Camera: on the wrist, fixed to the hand. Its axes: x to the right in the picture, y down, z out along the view.
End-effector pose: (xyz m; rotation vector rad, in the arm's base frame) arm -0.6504 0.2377 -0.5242 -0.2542 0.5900 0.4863
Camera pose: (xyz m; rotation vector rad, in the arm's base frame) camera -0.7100 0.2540 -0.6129 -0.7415 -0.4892 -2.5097
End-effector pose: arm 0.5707 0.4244 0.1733 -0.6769 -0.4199 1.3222
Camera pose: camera 0.5947 0.4243 0.0679 0.5342 -0.7990 -1.6586
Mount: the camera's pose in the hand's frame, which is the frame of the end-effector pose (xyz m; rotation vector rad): 0.0149 0.0523 -0.0934 -0.0035 0.1713 3.1047
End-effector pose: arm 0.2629 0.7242 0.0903 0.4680 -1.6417 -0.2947
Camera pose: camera 0.3473 0.7708 0.1391 -2.0096 -0.5123 1.8514
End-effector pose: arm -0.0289 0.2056 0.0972 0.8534 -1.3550 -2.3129
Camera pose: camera 0.0185 0.1087 0.1032 -0.8990 -0.6271 0.3513
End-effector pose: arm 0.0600 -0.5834 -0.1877 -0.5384 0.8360 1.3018
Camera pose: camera -0.0116 -0.6343 -0.2506 -0.7814 -0.6581 -1.5794
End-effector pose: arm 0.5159 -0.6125 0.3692 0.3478 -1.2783 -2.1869
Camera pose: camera 0.5679 -0.7073 0.3677 -0.9084 -0.2549 0.5926
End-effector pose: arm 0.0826 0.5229 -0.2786 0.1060 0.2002 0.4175
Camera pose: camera 0.0554 0.5823 -0.3647 -0.2447 -0.0070 -2.7357
